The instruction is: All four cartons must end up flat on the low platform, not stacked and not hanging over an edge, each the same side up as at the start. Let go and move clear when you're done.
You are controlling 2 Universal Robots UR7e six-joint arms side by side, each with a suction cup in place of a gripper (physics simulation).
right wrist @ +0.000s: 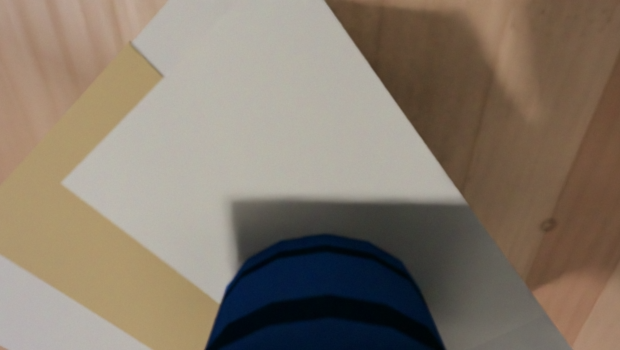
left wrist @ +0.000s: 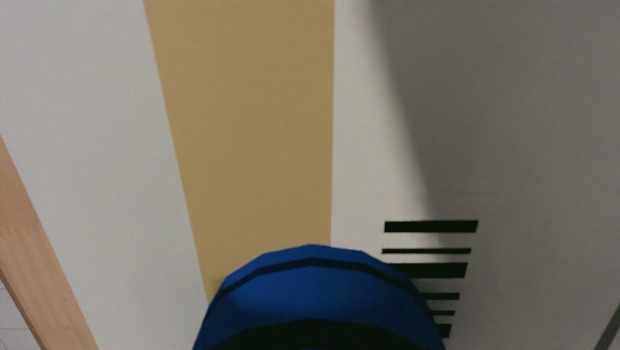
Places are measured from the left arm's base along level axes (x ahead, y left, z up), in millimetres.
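Pixels of known places: left hand at its tool point: (left wrist: pixel 317 269); right hand at its tool point: (right wrist: pixel 320 261).
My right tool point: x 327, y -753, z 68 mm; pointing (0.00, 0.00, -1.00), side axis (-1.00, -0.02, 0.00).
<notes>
Ahead of a thing's pixels: the offset from my right tool point to its top centre. "spot": to the spot under its first point. Level surfaces: height alone.
My left suction cup (left wrist: pixel 312 252) is pressed against the top face of a white carton {spot: dx +75, dy +380, dz +71 mm} (left wrist: pixel 250 125) with a tan stripe and a label with black bars, and is shut on it. My right suction cup (right wrist: pixel 325 242) is pressed against the top face of another white carton {spot: dx +5, dy -41, dz +17 mm} (right wrist: pixel 300 125) with a tan stripe and a pale label, and is shut on it. This carton sits at an angle to the view. The cup rims and any gap beneath the cartons are hidden. The low platform cannot be made out in either view.
The wooden table {dz -68 mm} (left wrist: pixel 35 260) (right wrist: pixel 520 165) shows beside both cartons. Tiled floor (left wrist: pixel 12 315) shows past the table edge in the left wrist view. Shadows fall across both carton tops, and one lies on the wood in the right wrist view.
</notes>
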